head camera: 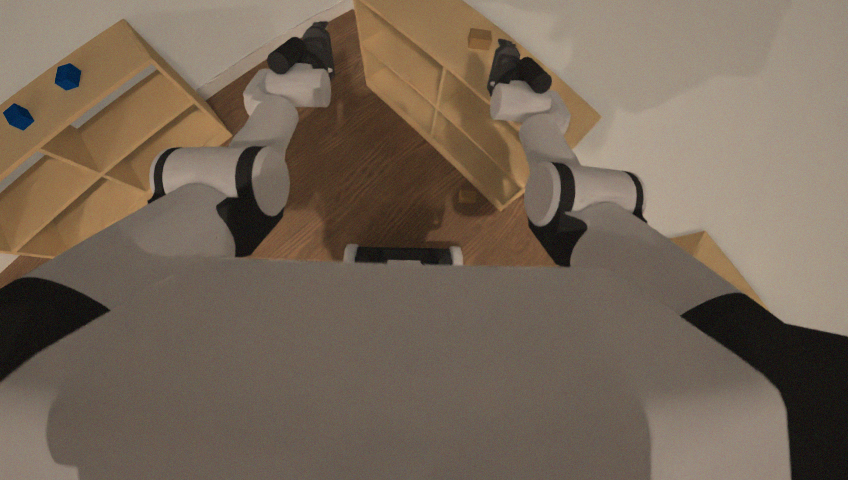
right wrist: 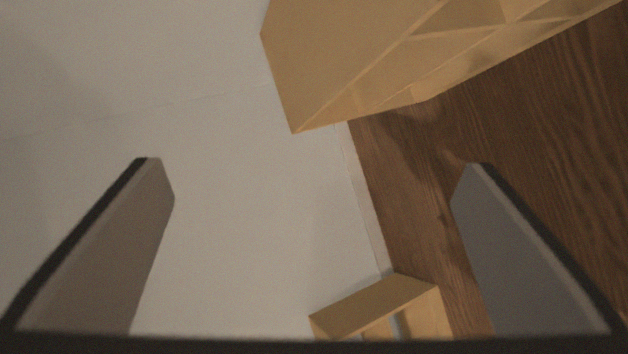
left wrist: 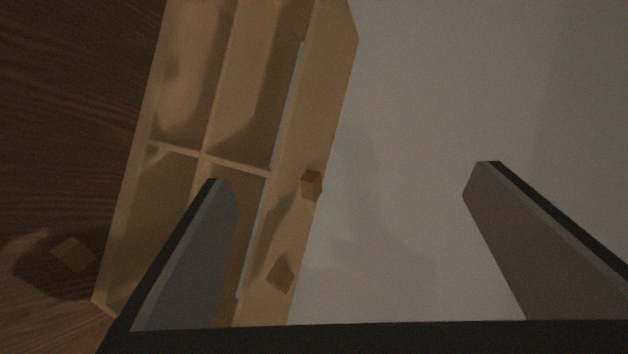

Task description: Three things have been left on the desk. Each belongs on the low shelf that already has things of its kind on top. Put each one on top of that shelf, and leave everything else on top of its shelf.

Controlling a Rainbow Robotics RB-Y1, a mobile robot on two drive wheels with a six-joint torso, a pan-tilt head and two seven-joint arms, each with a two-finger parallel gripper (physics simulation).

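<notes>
A low wooden shelf [head camera: 416,23] [left wrist: 320,90] [right wrist: 320,60] stands ahead. A brown cube [head camera: 479,38] [left wrist: 311,185] lies on its top; a second brown cube [left wrist: 280,276] on that top shows in the left wrist view. Another low shelf [head camera: 113,47] at the left of the head view bears a blue block [head camera: 67,76] and a second blue block [head camera: 18,116]. The desk does not show. My left gripper [head camera: 320,26] [left wrist: 347,186] is open and empty, left of the middle shelf. My right gripper [head camera: 505,44] [right wrist: 314,181] is open and empty, over that shelf's top in the head view.
A small brown cube [head camera: 468,195] [left wrist: 73,254] lies on the wooden floor [head camera: 368,154] [left wrist: 60,125] beside the middle shelf's front. Part of a third wooden shelf [head camera: 705,246] [right wrist: 370,302] shows at the right of the head view. A pale wall stands behind the shelves.
</notes>
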